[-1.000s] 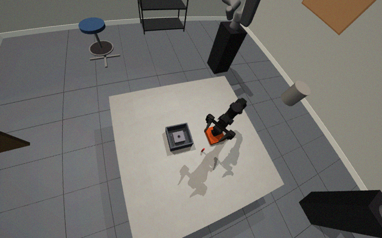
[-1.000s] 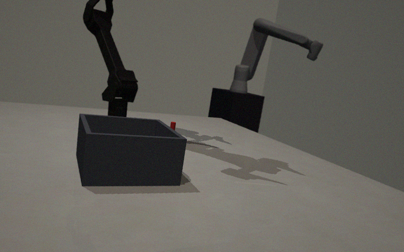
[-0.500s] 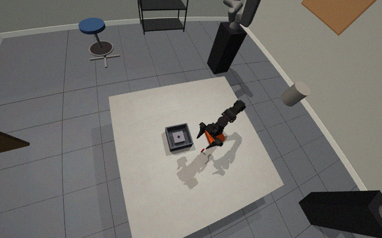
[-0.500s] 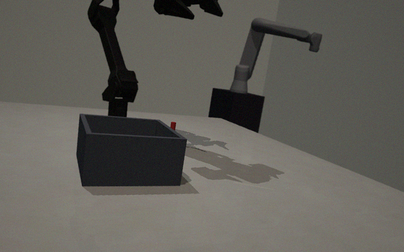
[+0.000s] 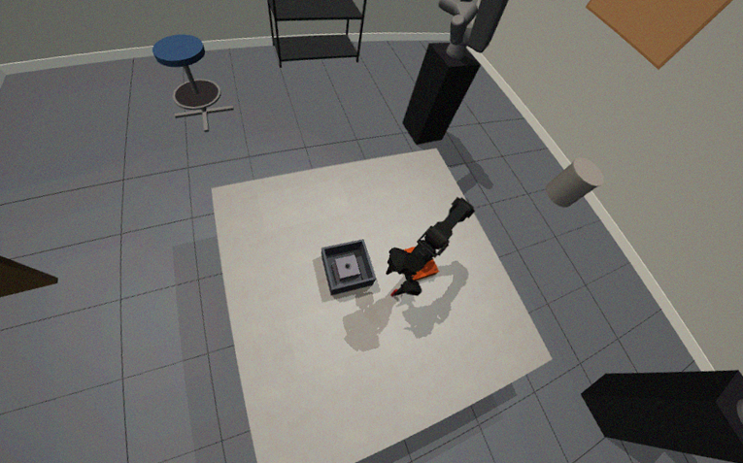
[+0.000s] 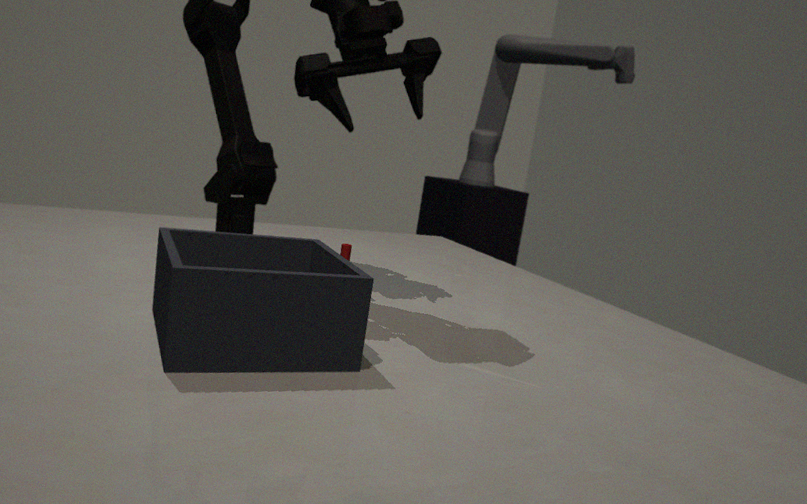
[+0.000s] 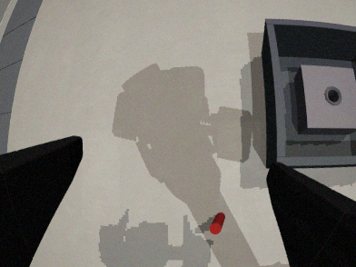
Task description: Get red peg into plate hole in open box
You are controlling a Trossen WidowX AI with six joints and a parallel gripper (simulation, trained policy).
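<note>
Right now my gripper tip is 21 cm above the red peg and 7 cm past it. From my gripper tip the other things lie so: dark box 22 cm below, 17 cm to the right, 8 cm ahead; light grey plate 21 cm below, 17 cm to the right, 8 cm ahead.
</note>
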